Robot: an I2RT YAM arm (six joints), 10 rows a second.
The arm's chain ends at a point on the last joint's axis. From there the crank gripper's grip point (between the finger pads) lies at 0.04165 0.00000 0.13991 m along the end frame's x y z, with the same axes.
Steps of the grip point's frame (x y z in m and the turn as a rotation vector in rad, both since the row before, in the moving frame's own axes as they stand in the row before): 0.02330 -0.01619 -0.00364 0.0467 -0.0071 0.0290; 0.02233 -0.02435 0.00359 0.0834 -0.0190 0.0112; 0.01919 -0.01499 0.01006 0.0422 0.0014 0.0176; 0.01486 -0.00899 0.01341 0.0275 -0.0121 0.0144; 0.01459 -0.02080 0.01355 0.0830 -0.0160 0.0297
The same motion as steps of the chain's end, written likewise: 0.02422 -0.01085 -0.00381 0.0467 -0.0071 0.0290; 0.02493 -0.01311 0.00329 0.0834 -0.0190 0.0112; 0.01895 -0.00982 0.01023 0.0422 0.0014 0.0176; 0.01653 -0.00572 0.01296 0.0275 -0.0121 0.0144; 0.01668 -0.01038 0.01333 0.0830 -0.0160 0.0297
